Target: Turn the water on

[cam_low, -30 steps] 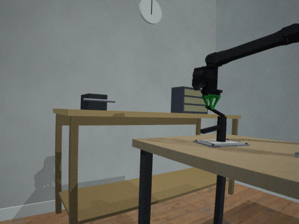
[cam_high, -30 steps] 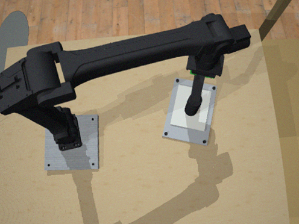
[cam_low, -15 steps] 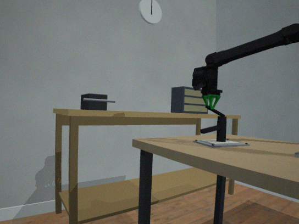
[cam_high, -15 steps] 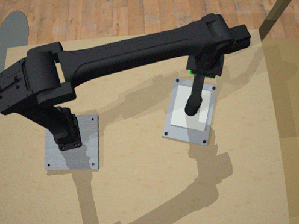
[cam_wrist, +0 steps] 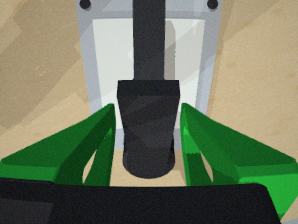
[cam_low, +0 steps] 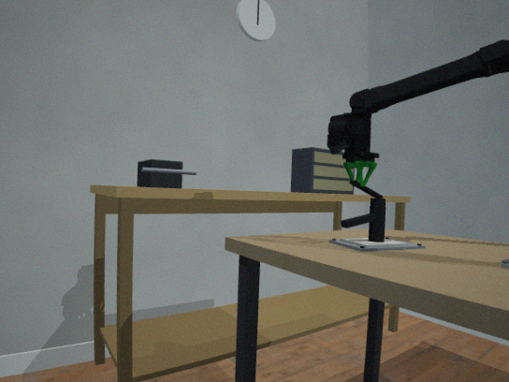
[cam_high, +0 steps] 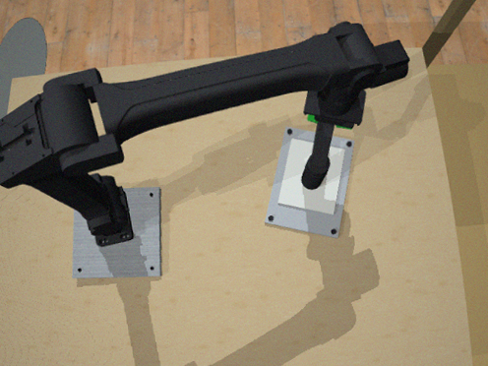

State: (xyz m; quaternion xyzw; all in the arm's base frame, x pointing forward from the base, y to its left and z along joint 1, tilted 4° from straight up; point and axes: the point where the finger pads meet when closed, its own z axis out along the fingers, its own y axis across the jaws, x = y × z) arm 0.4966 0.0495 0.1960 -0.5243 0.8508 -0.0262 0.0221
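Right now my hand is 1 cm past the lever, 3 cm to the left of it and 2 cm above it.
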